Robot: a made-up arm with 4 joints.
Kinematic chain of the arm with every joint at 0, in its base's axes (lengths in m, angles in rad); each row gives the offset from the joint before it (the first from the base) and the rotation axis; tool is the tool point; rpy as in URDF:
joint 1: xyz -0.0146 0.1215 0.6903 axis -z
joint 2: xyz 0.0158 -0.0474 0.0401 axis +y
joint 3: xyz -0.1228 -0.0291 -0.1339 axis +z
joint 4: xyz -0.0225 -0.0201 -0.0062 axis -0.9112 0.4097 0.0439
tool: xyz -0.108 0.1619 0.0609 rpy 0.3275 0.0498 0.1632
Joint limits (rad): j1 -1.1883..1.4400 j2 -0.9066..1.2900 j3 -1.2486..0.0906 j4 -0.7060..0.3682
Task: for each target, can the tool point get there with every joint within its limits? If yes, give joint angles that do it. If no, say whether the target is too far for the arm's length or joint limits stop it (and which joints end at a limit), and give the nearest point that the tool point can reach.
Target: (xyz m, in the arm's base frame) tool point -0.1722 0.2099 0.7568
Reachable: yes | joints -0.2218 0.9367 -0.7647 0.2400
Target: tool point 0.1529 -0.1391 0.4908
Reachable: no: joint limits stop it (at a limit: joint 1, joint 2, joint 4) | nearest point 0.1001 0.0494 0.6261 | short by 0.238 m
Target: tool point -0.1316 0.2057 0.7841
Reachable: yes | joints -0.1458 0.6489 -0.9758 -0.6175
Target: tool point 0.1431 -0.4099 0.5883
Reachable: no: too far | nearest point -0.1059 -0.1165 0.6449 | short by 0.389 m
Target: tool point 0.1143 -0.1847 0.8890
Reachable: no: joint limits stop it (at a limit: joint 1, joint 3, joint 4) | nearest point -0.0945 -0.0882 0.8817 | short by 0.230 m
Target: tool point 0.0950 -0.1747 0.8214
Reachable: no: joint limits stop it (at a limit: joint 1, joint 3, joint 4) | nearest point -0.1044 -0.1128 0.8276 | short by 0.209 m
